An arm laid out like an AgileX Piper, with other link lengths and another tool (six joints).
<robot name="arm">
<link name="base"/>
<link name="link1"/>
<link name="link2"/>
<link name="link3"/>
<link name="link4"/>
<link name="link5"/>
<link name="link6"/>
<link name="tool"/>
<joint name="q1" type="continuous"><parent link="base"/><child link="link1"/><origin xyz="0 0 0.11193"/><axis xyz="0 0 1"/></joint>
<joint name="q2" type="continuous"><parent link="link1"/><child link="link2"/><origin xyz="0 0 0"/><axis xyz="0 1 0"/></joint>
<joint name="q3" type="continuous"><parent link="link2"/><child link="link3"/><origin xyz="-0.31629 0 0.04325"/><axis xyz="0 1 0"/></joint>
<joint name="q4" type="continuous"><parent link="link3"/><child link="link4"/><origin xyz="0.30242 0 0.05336"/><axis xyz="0.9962 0 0.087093"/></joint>
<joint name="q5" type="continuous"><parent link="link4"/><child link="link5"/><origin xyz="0 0 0"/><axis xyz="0 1 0"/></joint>
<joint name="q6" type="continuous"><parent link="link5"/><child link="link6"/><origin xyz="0.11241 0 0.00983"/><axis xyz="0.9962 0 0.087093"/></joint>
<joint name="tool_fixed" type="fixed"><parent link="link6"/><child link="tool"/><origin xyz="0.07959 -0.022 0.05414" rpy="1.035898 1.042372 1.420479"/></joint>
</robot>
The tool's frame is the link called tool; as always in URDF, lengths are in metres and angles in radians. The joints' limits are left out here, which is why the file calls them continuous.
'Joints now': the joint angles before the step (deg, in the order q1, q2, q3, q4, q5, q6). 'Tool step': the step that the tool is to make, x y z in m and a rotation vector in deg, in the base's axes. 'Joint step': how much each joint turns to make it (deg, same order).
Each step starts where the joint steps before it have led.
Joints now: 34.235 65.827 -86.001 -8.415 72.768 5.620
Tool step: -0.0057 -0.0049 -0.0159 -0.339 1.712 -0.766
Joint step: -0.010 -1.545 3.303 0.007 -0.008 1.028
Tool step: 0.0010 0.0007 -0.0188 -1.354 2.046 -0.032
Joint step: 0.013 0.023 2.513 -0.008 -0.074 0.068
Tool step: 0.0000 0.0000 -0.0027 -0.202 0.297 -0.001
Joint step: 0.001 -0.011 0.366 -0.001 0.004 0.001
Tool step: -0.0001 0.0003 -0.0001 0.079 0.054 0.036
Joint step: 0.001 0.008 -0.003 0.102 -0.005 0.001
